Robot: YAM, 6 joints.
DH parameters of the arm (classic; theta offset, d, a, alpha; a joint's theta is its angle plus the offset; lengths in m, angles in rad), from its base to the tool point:
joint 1: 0 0.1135 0.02 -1.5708
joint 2: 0 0 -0.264 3.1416
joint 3: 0.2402 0 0.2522 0
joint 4: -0.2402 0 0.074 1.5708
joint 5: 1.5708 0 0 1.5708
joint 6: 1.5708 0.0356 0 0
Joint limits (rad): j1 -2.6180..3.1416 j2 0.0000..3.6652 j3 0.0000..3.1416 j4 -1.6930..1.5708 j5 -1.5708..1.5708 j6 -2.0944..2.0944
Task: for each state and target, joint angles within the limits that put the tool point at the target. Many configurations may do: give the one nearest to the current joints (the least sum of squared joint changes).
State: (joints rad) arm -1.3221 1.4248 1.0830 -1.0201 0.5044 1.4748
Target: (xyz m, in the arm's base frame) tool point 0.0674 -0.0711 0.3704
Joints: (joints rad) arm -0.7062 0.7538 1.1835 -1.2686 0.2950 1.4748
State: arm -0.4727 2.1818 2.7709 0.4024 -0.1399 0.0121
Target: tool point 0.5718 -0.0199 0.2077
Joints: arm -0.0466 2.4299 2.0015 0.1396 -0.1903 0.0121
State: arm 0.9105 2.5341 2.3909 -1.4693 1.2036 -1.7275
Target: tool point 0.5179 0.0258 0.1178
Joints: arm 0.1141 2.7559 2.4823 -1.2878 1.2098 -1.7275
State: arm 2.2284 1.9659 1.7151 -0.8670 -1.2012 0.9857
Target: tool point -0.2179 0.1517 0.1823
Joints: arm 2.4095 1.7206 1.0388 -1.1653 -1.1733 0.9857
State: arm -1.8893 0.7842 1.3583 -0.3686 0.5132 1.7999
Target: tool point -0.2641 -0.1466 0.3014
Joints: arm -2.5731 1.3642 1.0922 -0.3700 0.5509 1.7999
